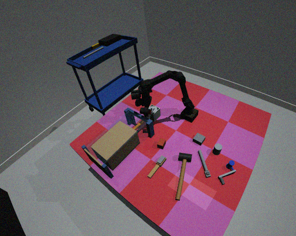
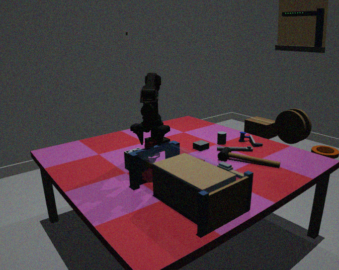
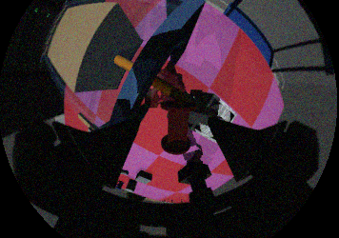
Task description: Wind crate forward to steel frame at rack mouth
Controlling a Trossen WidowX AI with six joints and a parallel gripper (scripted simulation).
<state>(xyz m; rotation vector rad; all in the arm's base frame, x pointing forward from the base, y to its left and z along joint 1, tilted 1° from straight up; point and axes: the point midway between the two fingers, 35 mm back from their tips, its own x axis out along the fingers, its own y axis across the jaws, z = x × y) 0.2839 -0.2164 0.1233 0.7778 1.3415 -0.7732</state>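
My gripper tip is now 10 mm above the red knob. From my gripper tip the other things lie so: frame 60 mm ahead, 20 mm to the right, 40 mm below; then red-knobbed winch handle 40 mm behind, 10 mm to the right, 40 mm below; then grey winch 110 mm behind, 40 mm to the right, 110 mm below.
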